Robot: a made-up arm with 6 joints. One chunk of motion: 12 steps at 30 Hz.
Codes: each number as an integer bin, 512 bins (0 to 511) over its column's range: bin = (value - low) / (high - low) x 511, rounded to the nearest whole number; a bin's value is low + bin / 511 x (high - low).
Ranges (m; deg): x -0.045..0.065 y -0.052..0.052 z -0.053..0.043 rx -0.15..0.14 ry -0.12..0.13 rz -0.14..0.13
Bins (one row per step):
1: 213 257 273 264 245 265
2: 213 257 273 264 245 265
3: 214 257 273 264 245 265
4: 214 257 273 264 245 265
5: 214 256 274 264 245 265
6: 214 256 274 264 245 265
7: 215 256 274 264 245 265
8: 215 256 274 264 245 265
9: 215 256 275 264 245 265
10: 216 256 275 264 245 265
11: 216 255 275 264 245 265
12: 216 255 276 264 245 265
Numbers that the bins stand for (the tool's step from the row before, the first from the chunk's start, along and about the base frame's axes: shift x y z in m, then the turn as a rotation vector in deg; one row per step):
1: 0.00085 0.00031 -0.00171 0.000 0.000 0.000
2: 0.00085 0.00031 -0.00171 0.000 0.000 0.000
3: 0.00107 0.00031 -0.00171 0.000 0.000 0.000
4: 0.00107 0.00031 -0.00171 0.000 0.000 0.000
5: 0.00107 0.00010 -0.00152 0.000 0.000 0.000
6: 0.00107 0.00010 -0.00152 0.000 0.000 0.000
7: 0.00128 0.00010 -0.00152 0.000 0.000 0.000
8: 0.00128 0.00010 -0.00152 0.000 0.000 0.000
9: 0.00128 0.00010 -0.00134 0.000 0.000 0.000
10: 0.00150 0.00010 -0.00134 0.000 0.000 0.000
11: 0.00150 -0.00010 -0.00134 0.000 0.000 0.000
12: 0.00150 -0.00010 -0.00115 0.000 0.000 0.000

